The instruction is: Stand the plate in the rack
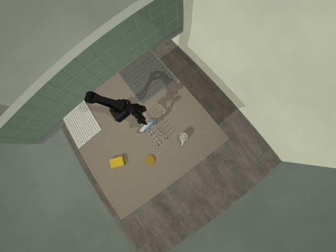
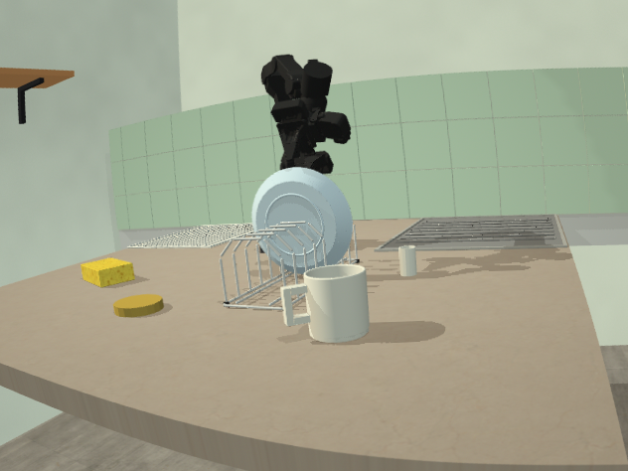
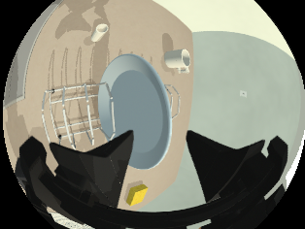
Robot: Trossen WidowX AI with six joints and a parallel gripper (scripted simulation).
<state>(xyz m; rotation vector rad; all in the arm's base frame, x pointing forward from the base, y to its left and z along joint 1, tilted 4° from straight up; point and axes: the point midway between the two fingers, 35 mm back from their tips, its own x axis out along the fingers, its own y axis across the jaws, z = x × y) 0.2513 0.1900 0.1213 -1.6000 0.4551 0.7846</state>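
My hand is 12 cm above the pale blue plate, 4 cm short of it and 1 cm to the right of it. The rest, counted from my hand: cream mug (27 cm ahead, 22 cm to the left, 19 cm below); then yellow disc (30 cm ahead, 21 cm below, 15 cm to the right); then small white cup (21 cm below, 19 cm to the left, 4 cm behind).
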